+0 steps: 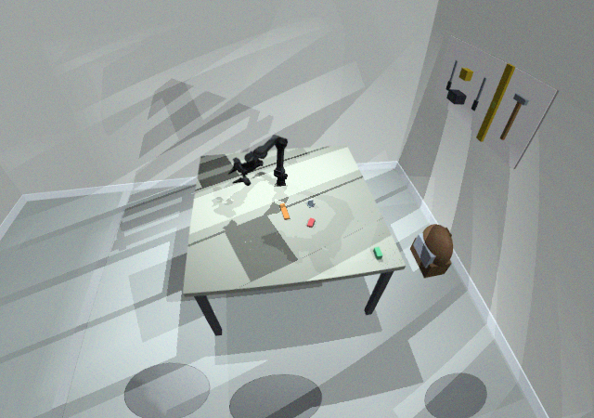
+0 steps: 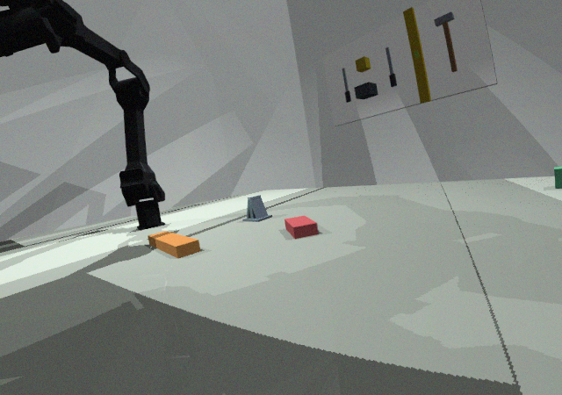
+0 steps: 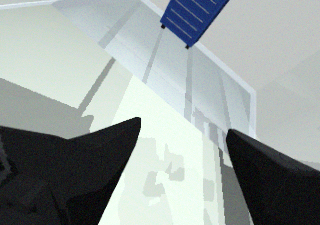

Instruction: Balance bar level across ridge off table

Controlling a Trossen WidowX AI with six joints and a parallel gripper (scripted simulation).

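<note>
The orange bar is 5 cm ahead of my gripper tip, 33 cm to the left of it and 28 cm below it. Round my gripper tip: green block: 48 cm ahead, 84 cm to the left, 28 cm below; then red block: 17 cm ahead, 49 cm to the left, 28 cm below.
</note>
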